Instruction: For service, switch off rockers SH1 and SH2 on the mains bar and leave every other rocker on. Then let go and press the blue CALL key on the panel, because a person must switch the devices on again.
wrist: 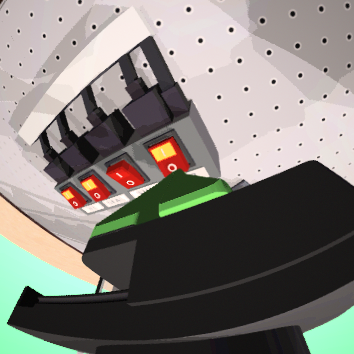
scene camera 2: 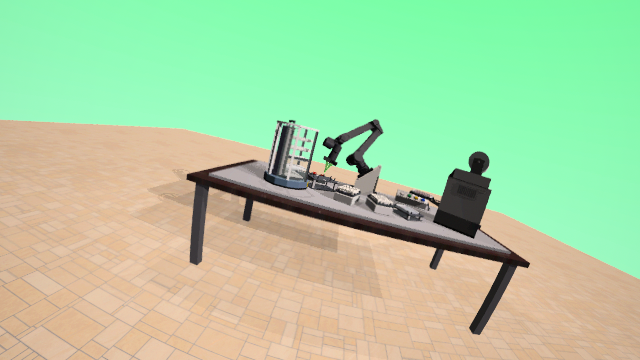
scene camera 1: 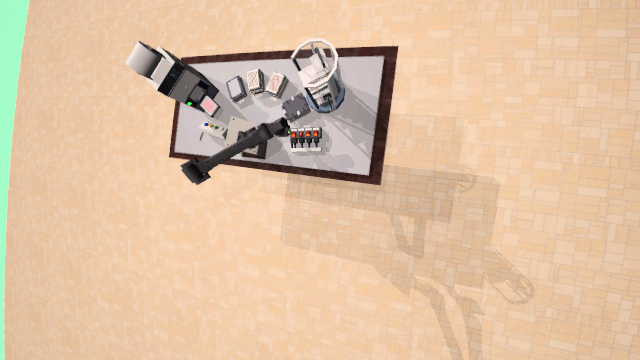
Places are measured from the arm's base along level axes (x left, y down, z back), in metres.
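Where they show: gripper, fingertip midpoint: (wrist: 179, 176) (scene camera 2: 324, 172) (scene camera 1: 291, 132); arm's base, origin of the base link: (scene camera 2: 365, 173).
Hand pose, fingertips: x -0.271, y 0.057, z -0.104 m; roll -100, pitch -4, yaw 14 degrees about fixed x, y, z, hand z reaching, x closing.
Things, the pixels of their centre, and the offset from my fingertips. "*": a spot on its surface instead.
- SH1, surface spot: (wrist: 126, 174) * dx -0.054, dy +0.016, dz -0.001 m
- blue CALL key, body centre: (scene camera 2: 422, 200) (scene camera 1: 206, 124) dx +0.698, dy +0.003, dz +0.040 m
- panel, body centre: (scene camera 2: 411, 199) (scene camera 1: 215, 130) dx +0.626, dy +0.025, dz +0.070 m
- dark grey block, body centre: (scene camera 2: 321, 181) (scene camera 1: 295, 107) dx +0.020, dy +0.029, dz -0.175 m
- tall dark machine, body centre: (scene camera 2: 468, 190) (scene camera 1: 174, 77) dx +0.868, dy -0.161, dz -0.218 m
The mains bar (scene camera 1: 320, 132) (wrist: 202, 145) lies on the table with a row of red rockers. In the wrist view, the nearest rocker, SH2 (wrist: 169, 155), has its I half lit yellow. The rocker beside it, SH1 (wrist: 126, 174), is unlit and tilted the other way. The two farther rockers (wrist: 96, 187) (wrist: 73, 197) are lit. My gripper (scene camera 1: 289, 132) (scene camera 2: 327, 168) (wrist: 179, 176) is shut and empty. Its green tips overlap the lower edge of SH2 in view; contact cannot be told. Labels are partly hidden. The blue CALL key (scene camera 1: 206, 124) (scene camera 2: 423, 199) sits on the panel (scene camera 1: 216, 132).
A round rack tower with a blue base (scene camera 1: 341, 99) (scene camera 2: 286, 181) stands behind the bar. A dark grey block (scene camera 1: 296, 107) lies beside it. A beige plate (scene camera 2: 368, 181) stands near the arm base. Small trays (scene camera 1: 255, 80) (scene camera 1: 276, 84) and a tall dark machine (scene camera 1: 182, 85) (scene camera 2: 462, 200) stand farther along.
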